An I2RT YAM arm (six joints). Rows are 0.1 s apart.
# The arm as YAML. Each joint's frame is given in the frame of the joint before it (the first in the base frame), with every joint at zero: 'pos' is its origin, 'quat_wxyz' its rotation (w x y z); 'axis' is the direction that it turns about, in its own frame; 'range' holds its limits. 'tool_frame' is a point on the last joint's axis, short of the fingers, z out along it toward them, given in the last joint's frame.
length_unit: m
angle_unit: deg
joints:
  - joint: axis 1
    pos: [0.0, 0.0, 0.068]
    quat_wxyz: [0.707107, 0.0, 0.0, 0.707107]
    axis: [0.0, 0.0, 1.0]
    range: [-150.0, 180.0]
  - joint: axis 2
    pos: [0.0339, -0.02, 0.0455]
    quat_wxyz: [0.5, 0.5, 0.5, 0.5]
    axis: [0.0, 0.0, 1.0]
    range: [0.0, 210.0]
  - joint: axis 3
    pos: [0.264, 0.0, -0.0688]
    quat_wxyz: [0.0, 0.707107, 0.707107, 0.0]
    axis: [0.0, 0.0, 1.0]
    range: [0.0, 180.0]
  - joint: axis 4
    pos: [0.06, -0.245, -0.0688]
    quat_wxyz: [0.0, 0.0, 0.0, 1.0]
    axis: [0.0, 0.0, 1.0]
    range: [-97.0, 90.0]
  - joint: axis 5
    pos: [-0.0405, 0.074, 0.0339]
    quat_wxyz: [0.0, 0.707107, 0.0, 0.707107]
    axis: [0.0, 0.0, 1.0]
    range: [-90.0, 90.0]
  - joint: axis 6
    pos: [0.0, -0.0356, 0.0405]
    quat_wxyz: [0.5, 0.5, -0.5, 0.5]
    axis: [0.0, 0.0, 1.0]
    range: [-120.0, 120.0]
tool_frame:
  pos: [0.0, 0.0, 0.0]
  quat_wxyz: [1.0, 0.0, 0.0, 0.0]
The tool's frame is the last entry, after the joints.
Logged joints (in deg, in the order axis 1, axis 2, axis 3, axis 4, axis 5, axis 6), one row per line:
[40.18, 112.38, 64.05, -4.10, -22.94, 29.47]
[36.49, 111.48, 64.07, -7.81, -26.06, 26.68]
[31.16, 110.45, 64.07, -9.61, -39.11, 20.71]
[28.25, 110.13, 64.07, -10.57, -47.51, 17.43]
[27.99, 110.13, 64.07, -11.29, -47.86, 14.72]
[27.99, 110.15, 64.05, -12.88, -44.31, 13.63]
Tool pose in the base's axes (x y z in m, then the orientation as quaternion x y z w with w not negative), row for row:
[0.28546, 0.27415, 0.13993, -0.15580, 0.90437, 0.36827, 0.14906]
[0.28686, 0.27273, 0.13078, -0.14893, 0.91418, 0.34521, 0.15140]
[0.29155, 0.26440, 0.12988, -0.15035, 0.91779, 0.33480, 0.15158]
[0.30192, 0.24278, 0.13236, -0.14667, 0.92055, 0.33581, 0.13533]
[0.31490, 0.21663, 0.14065, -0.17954, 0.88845, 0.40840, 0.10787]
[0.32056, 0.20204, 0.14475, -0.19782, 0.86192, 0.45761, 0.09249]
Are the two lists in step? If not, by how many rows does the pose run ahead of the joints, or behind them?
The pose runs 2 rows behind the joints: the pose in row i belongs to the joints in row i - 2.
